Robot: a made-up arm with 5 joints. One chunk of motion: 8 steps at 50 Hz.
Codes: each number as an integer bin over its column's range. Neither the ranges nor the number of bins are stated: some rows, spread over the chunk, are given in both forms.
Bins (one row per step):
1: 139 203 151 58 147
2: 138 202 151 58 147
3: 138 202 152 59 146
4: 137 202 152 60 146
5: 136 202 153 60 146
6: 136 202 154 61 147
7: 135 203 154 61 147
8: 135 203 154 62 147
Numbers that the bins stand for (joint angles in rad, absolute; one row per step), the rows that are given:
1: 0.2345 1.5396 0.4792 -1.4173 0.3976
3: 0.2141 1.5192 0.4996 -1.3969 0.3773
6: 0.1733 1.5192 0.5404 -1.3561 0.3976
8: 0.1529 1.5396 0.5404 -1.3357 0.3976
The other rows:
2: 0.2141 1.5192 0.4792 -1.4173 0.3976
4: 0.1937 1.5192 0.4996 -1.3765 0.3773
5: 0.1733 1.5192 0.5200 -1.3765 0.3773
7: 0.1529 1.5396 0.5404 -1.3561 0.3976

